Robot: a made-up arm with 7 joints.
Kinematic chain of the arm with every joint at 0, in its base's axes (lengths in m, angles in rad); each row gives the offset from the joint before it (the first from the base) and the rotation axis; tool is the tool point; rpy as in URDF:
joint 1: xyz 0 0 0.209 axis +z
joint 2: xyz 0 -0.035 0.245 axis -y
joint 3: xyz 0 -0.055 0.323 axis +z
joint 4: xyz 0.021 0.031 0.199 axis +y
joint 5: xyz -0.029 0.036 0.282 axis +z
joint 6: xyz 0 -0.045 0.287 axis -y
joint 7: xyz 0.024 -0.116 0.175 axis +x
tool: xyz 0 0 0 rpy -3.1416 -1.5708 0
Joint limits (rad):
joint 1: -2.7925..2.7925
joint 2: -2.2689..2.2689
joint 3: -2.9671..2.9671
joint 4: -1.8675..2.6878
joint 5: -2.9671..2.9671
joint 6: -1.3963..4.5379
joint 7: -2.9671..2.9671
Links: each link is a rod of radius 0.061 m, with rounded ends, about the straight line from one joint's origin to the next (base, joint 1, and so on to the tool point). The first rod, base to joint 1, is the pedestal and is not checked.
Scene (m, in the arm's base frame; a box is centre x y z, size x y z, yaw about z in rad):
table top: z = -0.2
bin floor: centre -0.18 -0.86 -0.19 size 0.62 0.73 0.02 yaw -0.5
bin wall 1: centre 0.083 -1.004 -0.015 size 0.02 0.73 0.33 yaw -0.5
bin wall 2: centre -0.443 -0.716 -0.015 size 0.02 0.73 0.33 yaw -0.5
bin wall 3: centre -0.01 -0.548 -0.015 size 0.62 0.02 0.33 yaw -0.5
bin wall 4: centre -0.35 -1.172 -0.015 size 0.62 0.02 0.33 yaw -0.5
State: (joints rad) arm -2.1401 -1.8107 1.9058 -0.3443 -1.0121 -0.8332 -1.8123
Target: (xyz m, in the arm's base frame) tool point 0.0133 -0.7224 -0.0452
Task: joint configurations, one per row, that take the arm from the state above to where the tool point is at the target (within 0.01 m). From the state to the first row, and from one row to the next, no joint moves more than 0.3 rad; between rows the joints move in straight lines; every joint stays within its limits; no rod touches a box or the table.
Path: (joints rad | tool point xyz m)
1: -2.1943 -1.7046 2.0120 -0.0556 -1.2745 -0.7444 -1.8467 | -0.8303 -0.8334 0.1282
2: -2.2485 -1.5985 2.1182 0.2331 -1.5369 -0.6556 -1.8811 | -0.8196 -0.9286 0.3652
3: -2.3028 -1.4924 2.2244 0.5219 -1.7994 -0.5668 -1.9156 | -0.7712 -0.9544 0.6589
4: -2.3570 -1.3862 2.3307 0.8106 -2.0618 -0.4781 -1.9500 | -0.6670 -0.8836 0.9691
5: -2.2067 -1.3983 2.3845 0.5268 -1.9317 -0.6092 -1.9303 | -0.6895 -0.9768 0.8036
6: -2.0565 -1.4104 2.4383 0.2430 -1.8016 -0.7404 -1.9106 | -0.6474 -1.0449 0.6143
7: -1.9063 -1.4225 2.4921 -0.0409 -1.6715 -0.8716 -1.8910 | -0.5489 -1.0731 0.4231
8: -1.7561 -1.4346 2.5459 -0.3247 -1.5415 -1.0028 -1.8713 | -0.4116 -1.0524 0.2501
9: -1.6058 -1.4466 2.5997 -0.6085 -1.4114 -1.1339 -1.8516 | -0.2579 -0.9815 0.1098
10: -1.4556 -1.4587 2.6535 -0.8923 -1.2813 -1.2651 -1.8320 | -0.1103 -0.8672 0.0105
11: -1.3054 -1.4708 2.7073 -1.1761 -1.1512 -1.3963 -1.8123 | 0.0133 -0.7224 -0.0452

